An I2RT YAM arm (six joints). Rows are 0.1 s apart.
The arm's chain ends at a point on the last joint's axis. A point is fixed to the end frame.
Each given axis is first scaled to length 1.
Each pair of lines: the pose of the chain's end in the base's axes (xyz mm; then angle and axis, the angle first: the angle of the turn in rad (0 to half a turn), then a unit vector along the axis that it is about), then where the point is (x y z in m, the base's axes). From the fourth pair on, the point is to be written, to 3 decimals.
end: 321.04 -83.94 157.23 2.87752 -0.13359 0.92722 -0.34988
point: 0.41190 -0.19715 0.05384
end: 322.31 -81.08 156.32 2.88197 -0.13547 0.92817 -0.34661
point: 0.41277 -0.19349 0.05172
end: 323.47 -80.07 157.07 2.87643 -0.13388 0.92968 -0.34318
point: 0.41439 -0.19164 0.05197
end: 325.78 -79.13 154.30 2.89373 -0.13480 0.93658 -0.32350
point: 0.414 -0.187 0.043
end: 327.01 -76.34 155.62 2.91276 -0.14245 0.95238 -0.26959
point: 0.412 -0.170 0.030
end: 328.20 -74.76 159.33 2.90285 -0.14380 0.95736 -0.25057
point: 0.414 -0.163 0.030
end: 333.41 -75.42 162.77 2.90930 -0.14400 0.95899 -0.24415
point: 0.418 -0.162 0.032
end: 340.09 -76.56 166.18 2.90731 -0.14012 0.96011 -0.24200
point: 0.425 -0.163 0.035
